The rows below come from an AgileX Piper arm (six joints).
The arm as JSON. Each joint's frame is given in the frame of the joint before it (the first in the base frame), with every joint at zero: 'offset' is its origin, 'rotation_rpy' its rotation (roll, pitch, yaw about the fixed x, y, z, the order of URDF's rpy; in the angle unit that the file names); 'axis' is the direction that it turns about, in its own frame. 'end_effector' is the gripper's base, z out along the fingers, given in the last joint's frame.
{
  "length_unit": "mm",
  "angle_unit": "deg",
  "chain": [
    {
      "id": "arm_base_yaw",
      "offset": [
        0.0,
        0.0,
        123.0
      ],
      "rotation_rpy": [
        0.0,
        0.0,
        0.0
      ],
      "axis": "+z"
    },
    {
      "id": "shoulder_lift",
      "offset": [
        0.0,
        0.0,
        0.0
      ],
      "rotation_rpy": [
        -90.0,
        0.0,
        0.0
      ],
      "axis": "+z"
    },
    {
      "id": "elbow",
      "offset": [
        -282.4,
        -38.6,
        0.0
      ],
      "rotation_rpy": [
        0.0,
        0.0,
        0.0
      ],
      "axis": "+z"
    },
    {
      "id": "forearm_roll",
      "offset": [
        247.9,
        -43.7,
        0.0
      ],
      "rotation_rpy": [
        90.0,
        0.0,
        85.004
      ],
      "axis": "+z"
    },
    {
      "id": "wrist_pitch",
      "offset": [
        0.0,
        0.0,
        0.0
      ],
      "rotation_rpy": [
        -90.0,
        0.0,
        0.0
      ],
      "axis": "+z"
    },
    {
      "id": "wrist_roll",
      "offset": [
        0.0,
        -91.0,
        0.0
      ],
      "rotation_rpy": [
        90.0,
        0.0,
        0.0
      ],
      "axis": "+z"
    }
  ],
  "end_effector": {
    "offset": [
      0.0,
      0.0,
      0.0
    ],
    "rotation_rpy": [
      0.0,
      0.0,
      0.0
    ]
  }
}
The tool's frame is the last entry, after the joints.
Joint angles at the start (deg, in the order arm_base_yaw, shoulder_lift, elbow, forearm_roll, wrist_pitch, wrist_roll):
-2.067 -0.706 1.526 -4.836 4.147 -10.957
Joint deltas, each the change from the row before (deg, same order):
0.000 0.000 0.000 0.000 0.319 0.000
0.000 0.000 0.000 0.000 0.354 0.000
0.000 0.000 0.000 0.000 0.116 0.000
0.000 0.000 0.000 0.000 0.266 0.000
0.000 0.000 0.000 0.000 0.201 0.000
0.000 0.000 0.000 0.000 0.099 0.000
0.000 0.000 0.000 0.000 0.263 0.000
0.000 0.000 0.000 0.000 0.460 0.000
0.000 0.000 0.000 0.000 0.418 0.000
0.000 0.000 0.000 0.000 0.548 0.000
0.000 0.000 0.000 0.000 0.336 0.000
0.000 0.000 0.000 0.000 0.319 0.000
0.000 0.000 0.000 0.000 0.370 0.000
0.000 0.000 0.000 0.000 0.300 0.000
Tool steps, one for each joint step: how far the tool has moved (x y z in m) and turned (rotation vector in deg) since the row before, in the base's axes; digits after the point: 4 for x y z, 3 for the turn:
0.0000 0.0000 -0.0005 0.013 0.318 -0.027
0.0000 0.0000 -0.0006 0.015 0.352 -0.030
0.0000 0.0000 -0.0002 0.005 0.115 -0.010
0.0000 0.0000 -0.0004 0.011 0.265 -0.022
0.0000 0.0000 -0.0003 0.008 0.200 -0.017
0.0000 0.0000 -0.0002 0.004 0.099 -0.008
0.0000 0.0000 -0.0004 0.011 0.262 -0.022
0.0000 -0.0001 -0.0007 0.019 0.458 -0.039
0.0000 -0.0001 -0.0007 0.018 0.416 -0.035
0.0000 -0.0001 -0.0009 0.023 0.546 -0.046
0.0000 0.0000 -0.0005 0.014 0.335 -0.028
0.0000 0.0000 -0.0005 0.013 0.318 -0.027
0.0000 0.0000 -0.0006 0.016 0.368 -0.031
0.0000 0.0000 -0.0005 0.013 0.299 -0.025

